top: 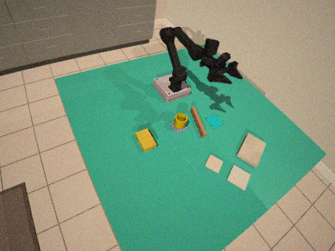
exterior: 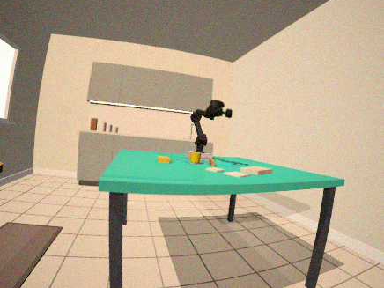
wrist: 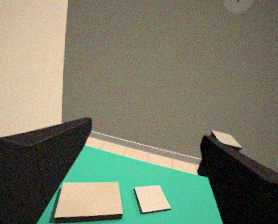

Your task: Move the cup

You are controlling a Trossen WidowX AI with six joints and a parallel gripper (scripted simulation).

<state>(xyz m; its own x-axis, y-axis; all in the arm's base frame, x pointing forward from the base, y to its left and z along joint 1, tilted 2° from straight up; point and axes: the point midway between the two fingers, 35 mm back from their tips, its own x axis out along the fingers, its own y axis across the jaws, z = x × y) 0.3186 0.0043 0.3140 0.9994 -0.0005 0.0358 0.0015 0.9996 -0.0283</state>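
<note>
Now: the yellow cup 350 mm below my gripper tip, 140 mm to the right of it and 130 mm behind it. The rest, counted from my gripper tip: wooden bar: 370 mm below, 80 mm behind, 40 mm to the right; then cyan pad: 390 mm below, 70 mm to the left, 40 mm behind; then pale blue pad: 390 mm below, 150 mm to the right, 130 mm behind.
</note>
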